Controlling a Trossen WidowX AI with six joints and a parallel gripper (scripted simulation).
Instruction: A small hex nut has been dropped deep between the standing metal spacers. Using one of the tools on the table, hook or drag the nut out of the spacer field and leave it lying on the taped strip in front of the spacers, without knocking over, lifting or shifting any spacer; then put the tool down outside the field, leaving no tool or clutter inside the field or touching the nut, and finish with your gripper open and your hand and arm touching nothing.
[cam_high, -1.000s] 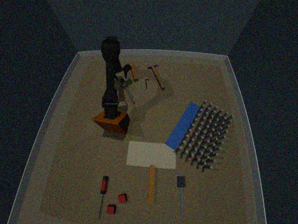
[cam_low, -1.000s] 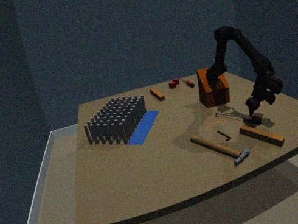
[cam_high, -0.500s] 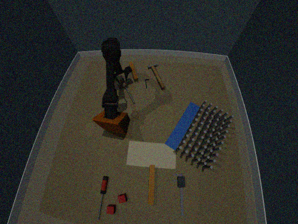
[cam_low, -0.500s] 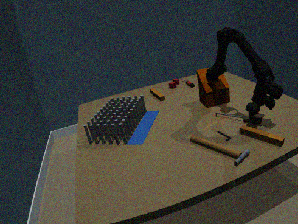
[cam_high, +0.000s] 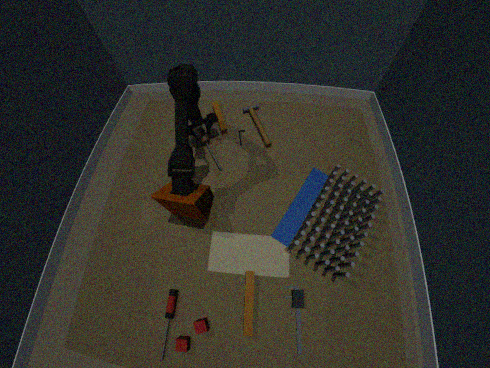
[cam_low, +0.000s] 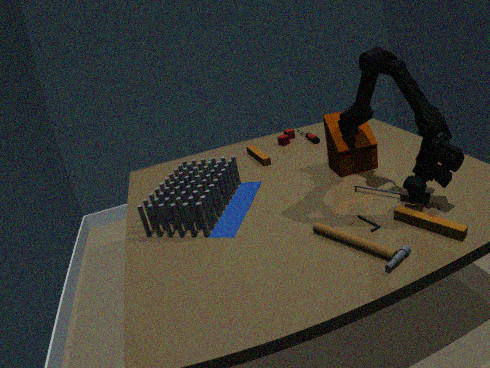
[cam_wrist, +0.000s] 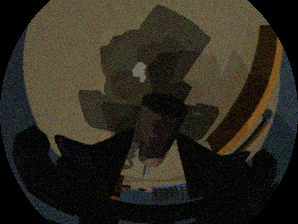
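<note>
My gripper tip is now 60 mm short of the hook tool and 80 mm to the left of it. Round my gripper tip: blue taped strip (510 mm ahead, 260 mm to the right, 10 mm below); then hex key (180 mm ahead, 60 mm to the left, 10 mm below).
</note>
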